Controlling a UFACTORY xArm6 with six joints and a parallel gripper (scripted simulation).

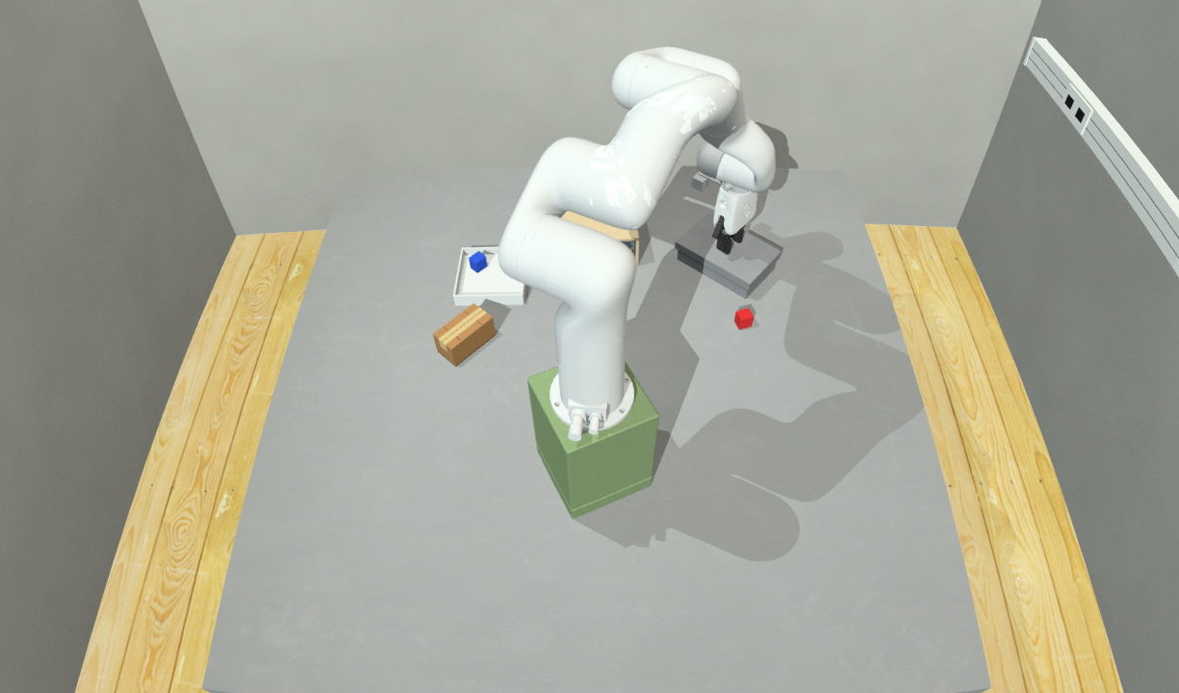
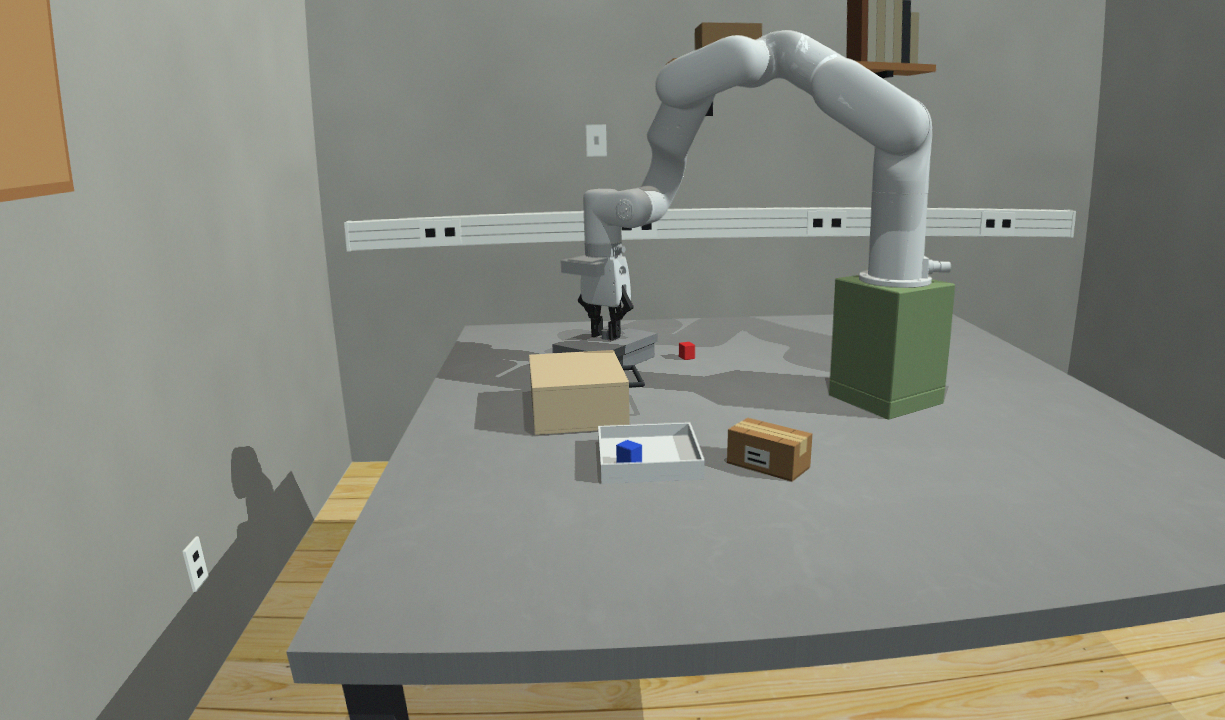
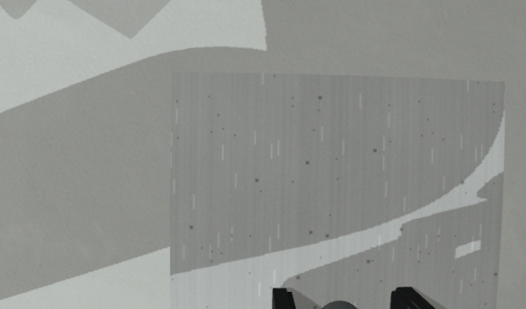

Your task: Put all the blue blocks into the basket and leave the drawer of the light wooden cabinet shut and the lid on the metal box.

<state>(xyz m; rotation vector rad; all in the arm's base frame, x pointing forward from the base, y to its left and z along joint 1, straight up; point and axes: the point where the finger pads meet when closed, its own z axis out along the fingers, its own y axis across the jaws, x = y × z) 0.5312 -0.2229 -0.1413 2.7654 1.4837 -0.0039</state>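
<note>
The grey metal lid is 30 mm below my hand. From my hand the other things lie so: light wooden cabinet 300 mm to the left, 30 mm below, 20 mm ahead; dark metal box 50 mm below; red block 170 mm behind, 60 mm below, 40 mm to the right.
</note>
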